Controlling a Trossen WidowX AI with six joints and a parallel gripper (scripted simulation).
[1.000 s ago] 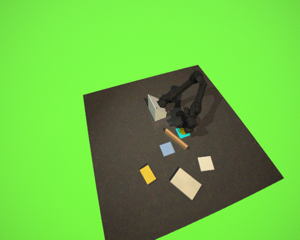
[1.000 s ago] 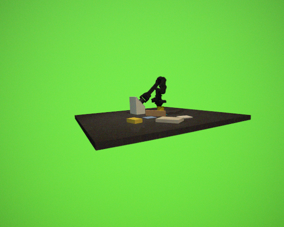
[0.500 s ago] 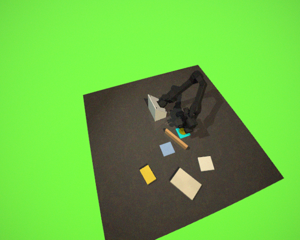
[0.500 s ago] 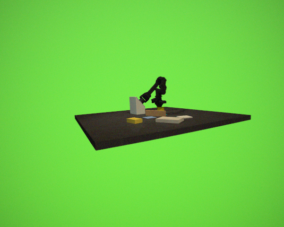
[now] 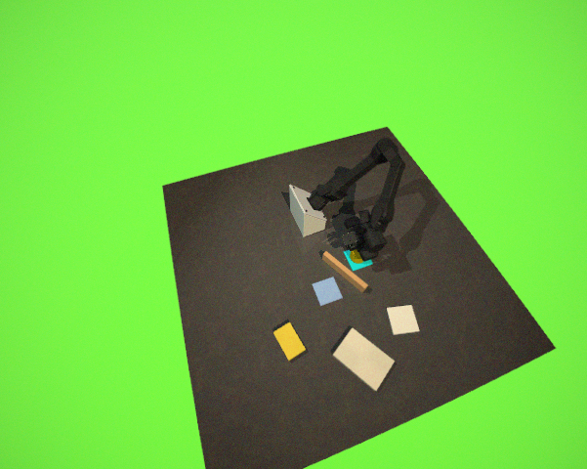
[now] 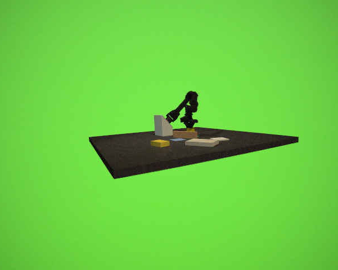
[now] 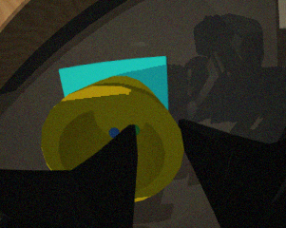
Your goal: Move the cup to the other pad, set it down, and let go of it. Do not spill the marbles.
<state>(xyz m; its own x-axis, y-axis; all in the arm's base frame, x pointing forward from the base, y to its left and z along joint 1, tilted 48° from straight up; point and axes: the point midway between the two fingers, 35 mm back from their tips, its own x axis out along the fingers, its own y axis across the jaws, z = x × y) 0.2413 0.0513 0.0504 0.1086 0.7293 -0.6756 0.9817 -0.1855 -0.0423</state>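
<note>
Now: gripper tip 20 mm short of the yellow cup, 10 mm to the left of it and 10 mm above it. From my gripper tip the other things lie so: wooden bar 60 mm ahead, 100 mm to the right, 20 mm below; then light blue pad 90 mm ahead, 200 mm to the right, 50 mm below; then cyan pad 30 mm ahead, 50 mm below.
</note>
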